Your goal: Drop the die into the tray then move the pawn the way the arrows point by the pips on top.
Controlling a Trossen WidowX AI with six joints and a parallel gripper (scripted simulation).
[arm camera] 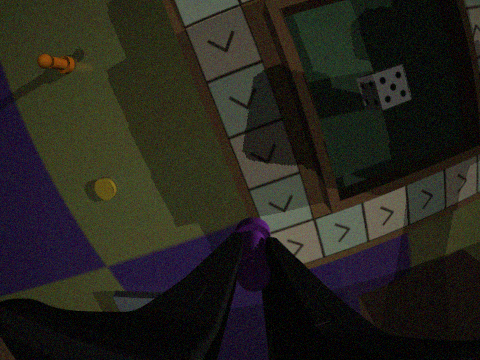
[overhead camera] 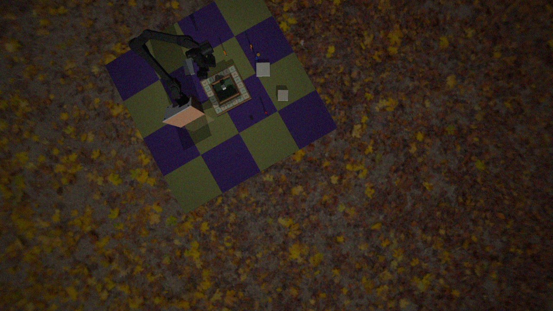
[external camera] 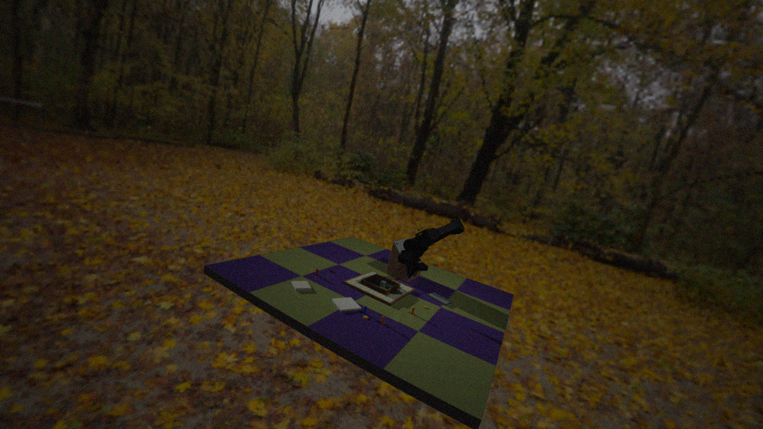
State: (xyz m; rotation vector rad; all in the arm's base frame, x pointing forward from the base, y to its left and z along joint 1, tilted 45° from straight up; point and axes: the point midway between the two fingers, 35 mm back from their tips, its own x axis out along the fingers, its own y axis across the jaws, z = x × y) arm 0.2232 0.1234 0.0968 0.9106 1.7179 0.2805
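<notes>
Right now the white die is 11 cm to the right of my gripper tip, 8 cm below it and 4 cm ahead of it. Also, from my gripper tip: grey card (14 cm to the left, 14 cm behind, 10 cm below); then green dice tray (13 cm to the right, 10 cm below, 4 cm ahead); then purple pawn (1 cm above).
</notes>
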